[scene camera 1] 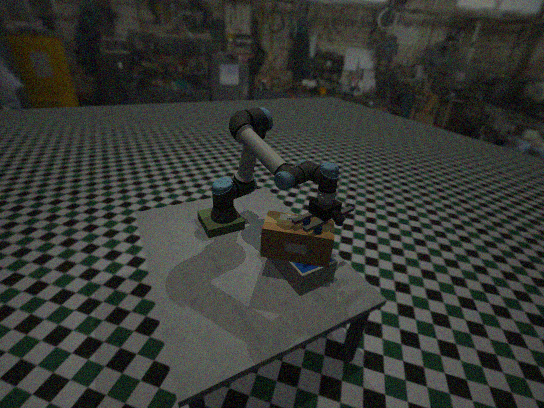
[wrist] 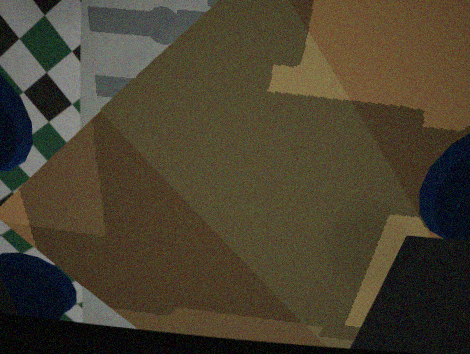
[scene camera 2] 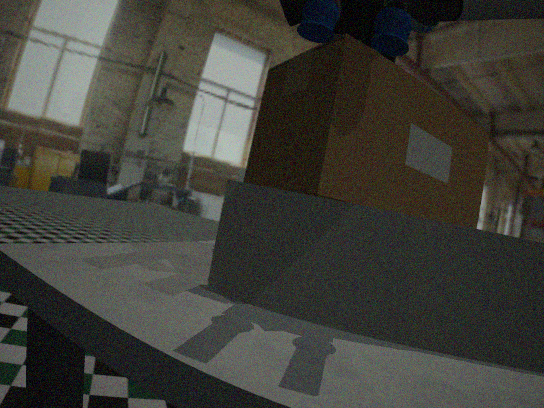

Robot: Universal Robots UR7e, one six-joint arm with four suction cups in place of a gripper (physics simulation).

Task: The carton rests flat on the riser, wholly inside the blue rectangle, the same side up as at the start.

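Seen in the pictures: hand, its tool point: [scene camera 1: 322, 225] [wrist: 211, 237]; arm's base, origin of its link: [scene camera 1: 223, 216].
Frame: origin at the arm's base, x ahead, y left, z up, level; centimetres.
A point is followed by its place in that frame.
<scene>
The brown carton [scene camera 1: 296, 244] @(x 58.1, y 3.9, z 16.5 cm) [scene camera 2: 373, 145] @(x 54.9, y 21.8, z 12.3 cm) [wrist: 235, 182] @(x 61.0, y 18.3, z 22.0 cm) with a pale label on its side hangs level under my suction gripper [scene camera 1: 314, 223] @(x 58.3, y 18.9, z 21.0 cm) [scene camera 2: 351, 26], which is shut on its top near the right end. The carton is over the grey riser [scene camera 1: 318, 281] @(x 67.8, y 11.3, z -1.6 cm) [scene camera 2: 351, 272] @(x 54.7, y 22.6, z 0.1 cm). A corner of the blue rectangle [scene camera 1: 306, 267] @(x 63.8, y 6.2, z 6.4 cm) shows below the carton's front right. The riser's front edge hides the carton's underside in the second scene view, so I cannot tell if it touches. In the wrist view a blue suction cup [wrist: 445, 190] sits on the carton top.
The riser stands on a grey table [scene camera 1: 197, 307] @(x 47.5, y -38.4, z -5.6 cm) [scene camera 2: 131, 285] @(x 74.2, y 27.5, z -5.6 cm) [wrist: 125, 57] @(x 59.8, y 32.3, z -5.6 cm) near its right edge. The arm's base [scene camera 1: 222, 226] @(x 8.0, y -5.3, z -0.5 cm) stands on a green block at the back left of the table. A checkered floor [scene camera 1: 439, 219] surrounds the table.
</scene>
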